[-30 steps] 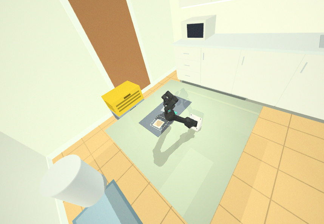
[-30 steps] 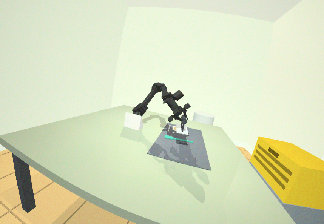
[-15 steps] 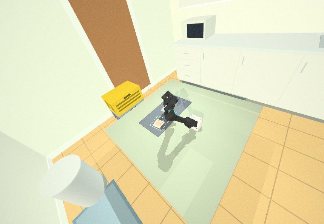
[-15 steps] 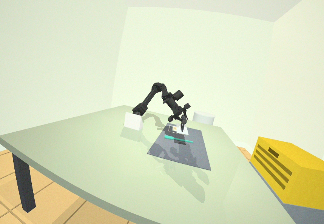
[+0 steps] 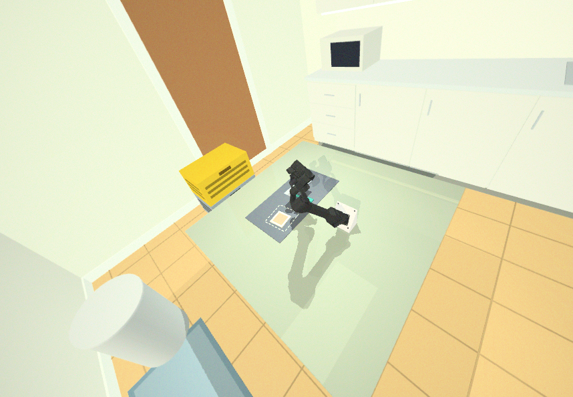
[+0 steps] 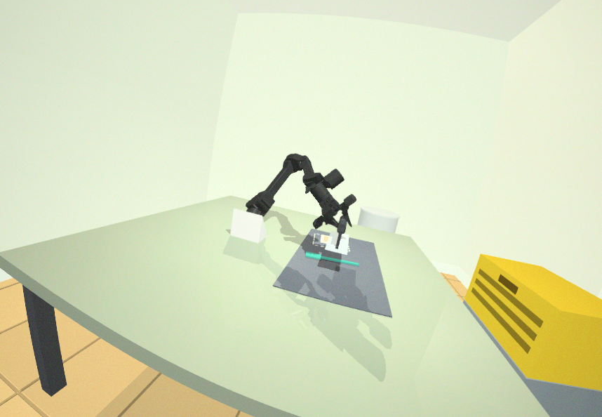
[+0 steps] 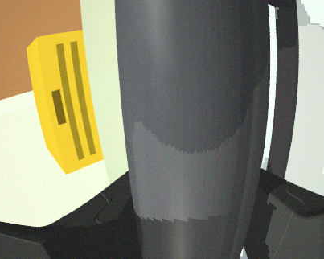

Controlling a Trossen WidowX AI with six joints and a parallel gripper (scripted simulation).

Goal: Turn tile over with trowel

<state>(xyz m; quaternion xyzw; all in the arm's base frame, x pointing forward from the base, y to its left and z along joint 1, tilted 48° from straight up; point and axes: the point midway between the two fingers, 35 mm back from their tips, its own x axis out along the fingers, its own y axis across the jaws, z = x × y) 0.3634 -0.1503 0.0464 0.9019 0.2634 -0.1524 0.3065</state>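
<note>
The teal trowel is 60 mm behind my gripper tip and 130 mm below it. The rest, counted from my gripper tip: white tile (30 mm behind, 220 mm to the left, 130 mm below); grey mat (30 mm to the left, 150 mm below).
</note>
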